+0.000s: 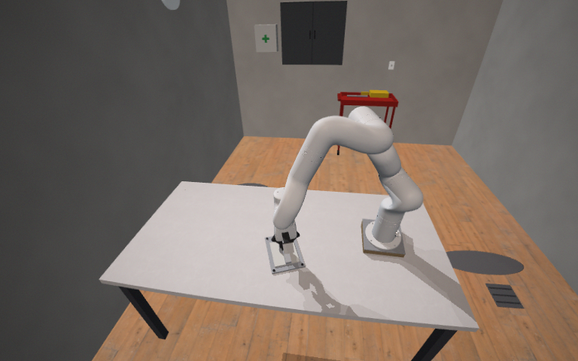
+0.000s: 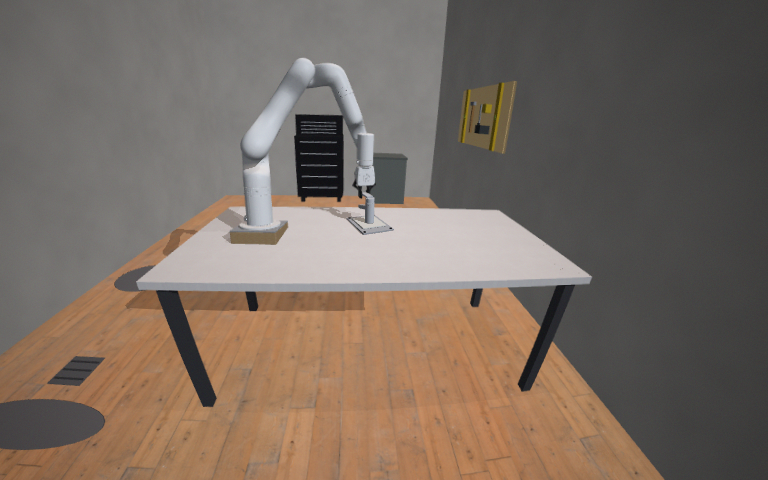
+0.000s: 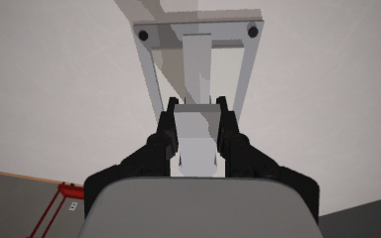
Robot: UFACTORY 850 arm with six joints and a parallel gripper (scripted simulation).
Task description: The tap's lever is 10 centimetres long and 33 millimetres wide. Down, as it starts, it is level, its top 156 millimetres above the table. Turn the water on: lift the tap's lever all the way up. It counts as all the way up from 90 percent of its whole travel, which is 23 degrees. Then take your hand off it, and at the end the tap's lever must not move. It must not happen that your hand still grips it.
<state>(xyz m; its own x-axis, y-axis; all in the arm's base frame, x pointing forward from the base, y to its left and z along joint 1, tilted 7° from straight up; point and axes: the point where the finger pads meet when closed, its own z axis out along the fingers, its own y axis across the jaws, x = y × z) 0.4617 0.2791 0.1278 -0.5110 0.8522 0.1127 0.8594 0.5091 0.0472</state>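
Right now the flat lever is 30 mm ahead of my hand and 50 mm to the right of it. Round my hand: base plate (40 mm ahead, 70 mm to the right, 140 mm below).
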